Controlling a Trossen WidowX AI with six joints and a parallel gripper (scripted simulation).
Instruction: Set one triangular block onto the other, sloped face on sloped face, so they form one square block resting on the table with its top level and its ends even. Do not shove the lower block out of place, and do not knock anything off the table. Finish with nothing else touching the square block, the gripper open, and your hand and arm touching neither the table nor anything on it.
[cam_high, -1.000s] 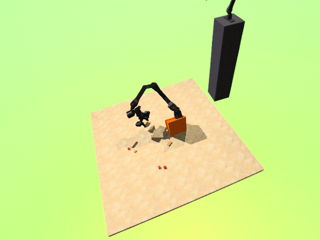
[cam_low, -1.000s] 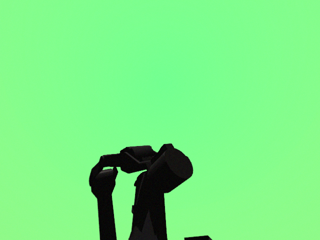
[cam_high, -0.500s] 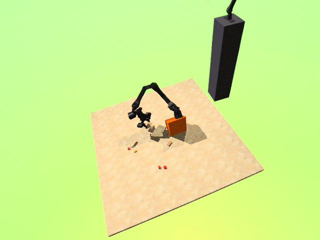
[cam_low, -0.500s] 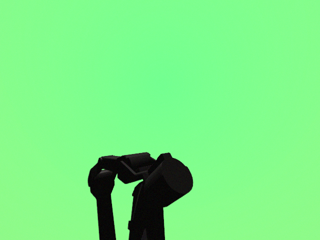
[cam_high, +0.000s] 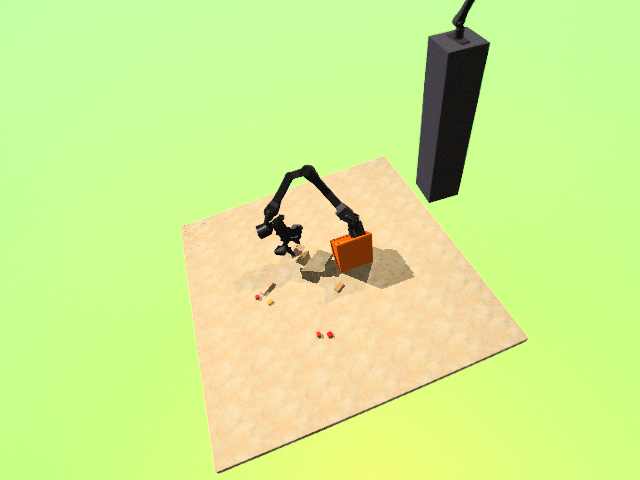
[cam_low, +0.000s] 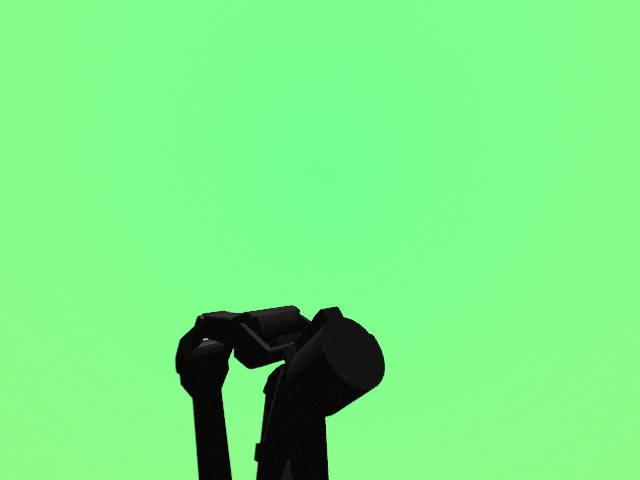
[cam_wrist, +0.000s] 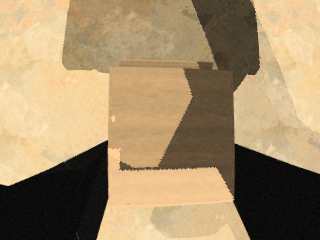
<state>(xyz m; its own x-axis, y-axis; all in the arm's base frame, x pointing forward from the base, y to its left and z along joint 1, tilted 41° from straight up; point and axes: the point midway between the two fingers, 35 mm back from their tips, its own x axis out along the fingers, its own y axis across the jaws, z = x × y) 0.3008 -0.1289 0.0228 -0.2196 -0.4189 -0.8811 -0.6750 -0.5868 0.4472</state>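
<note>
Now: the wooden triangular block 1 cm to the right of my gripper tip, 1 cm ahead of it and 1 cm above it.
</note>
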